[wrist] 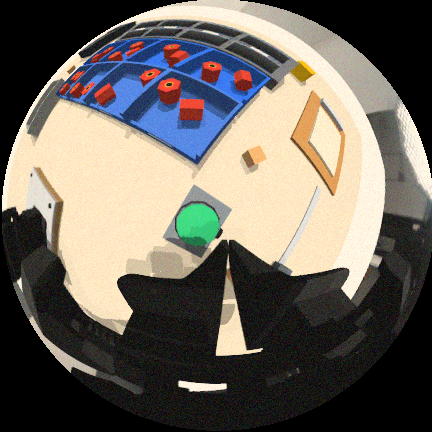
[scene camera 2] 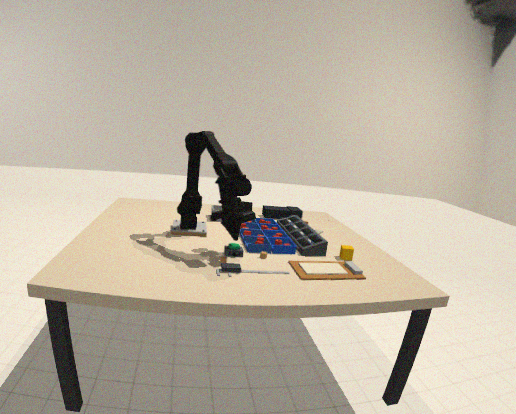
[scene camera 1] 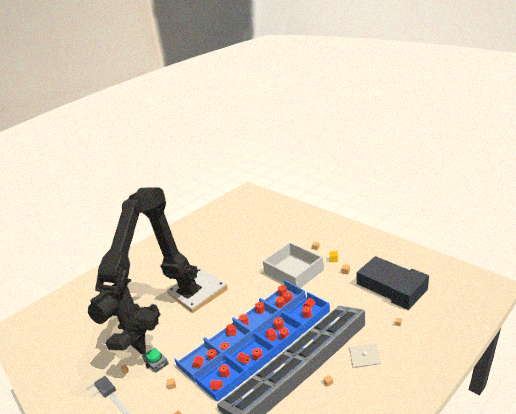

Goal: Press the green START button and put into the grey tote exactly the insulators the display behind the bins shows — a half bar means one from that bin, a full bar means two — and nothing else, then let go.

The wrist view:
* my gripper
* hand tool
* dark display
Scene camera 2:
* my gripper
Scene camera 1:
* my gripper
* grey tote
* black box
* dark display
